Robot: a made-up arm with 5 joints. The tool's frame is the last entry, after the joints.
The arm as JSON. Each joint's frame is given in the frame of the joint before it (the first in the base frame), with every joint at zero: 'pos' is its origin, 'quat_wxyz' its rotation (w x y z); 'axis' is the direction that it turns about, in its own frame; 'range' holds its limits. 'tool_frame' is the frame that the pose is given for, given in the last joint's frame.
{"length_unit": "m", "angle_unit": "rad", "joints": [
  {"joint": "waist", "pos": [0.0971, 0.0, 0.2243], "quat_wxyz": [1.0, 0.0, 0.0, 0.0], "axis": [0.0, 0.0, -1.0], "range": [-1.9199, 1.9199]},
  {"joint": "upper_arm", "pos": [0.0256, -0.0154, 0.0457], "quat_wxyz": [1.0, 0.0, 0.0, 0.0], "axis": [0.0, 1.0, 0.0], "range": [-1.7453, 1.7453]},
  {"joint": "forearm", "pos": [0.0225, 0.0, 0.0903], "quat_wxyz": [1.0, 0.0, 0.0, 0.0], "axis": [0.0, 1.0, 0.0], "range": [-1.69, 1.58]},
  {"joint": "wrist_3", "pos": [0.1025, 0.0, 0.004], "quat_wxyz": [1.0, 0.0, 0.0, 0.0], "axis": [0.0, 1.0, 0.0], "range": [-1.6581, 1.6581]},
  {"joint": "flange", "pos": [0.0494, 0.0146, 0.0], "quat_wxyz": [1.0, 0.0, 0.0, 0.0], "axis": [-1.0, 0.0, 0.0], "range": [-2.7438, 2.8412]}
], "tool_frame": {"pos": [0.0, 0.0, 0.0], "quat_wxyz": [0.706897, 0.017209, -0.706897, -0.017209]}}
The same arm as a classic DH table. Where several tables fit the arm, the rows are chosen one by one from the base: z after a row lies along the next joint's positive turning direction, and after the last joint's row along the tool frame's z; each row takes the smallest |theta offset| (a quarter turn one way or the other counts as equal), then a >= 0, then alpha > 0; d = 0 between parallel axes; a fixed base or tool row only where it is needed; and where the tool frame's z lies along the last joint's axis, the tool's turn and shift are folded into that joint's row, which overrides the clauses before.
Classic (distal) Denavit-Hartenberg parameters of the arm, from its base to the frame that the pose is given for. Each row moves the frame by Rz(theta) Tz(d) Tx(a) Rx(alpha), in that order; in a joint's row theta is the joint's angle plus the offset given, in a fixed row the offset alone. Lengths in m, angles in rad.
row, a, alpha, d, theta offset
base (fixed), 0.0971, 3.1416, 0, 0
waist, 0.0256, 1.5708, -0.27, 0
upper_arm, 0.0931, 0, 0, -1.3266
forearm, 0.1026, 0, 0, 1.2876
wrist_3, 0, 1.5708, -0.0008, -1.5318
flange, 0, 0, -0.0494, -0.0487
Joint limits (rad, base to tool): -1.9199..1.9199 -1.7453..1.7453 -1.69..1.58 -1.6581..1.6581 -2.7438..2.8412

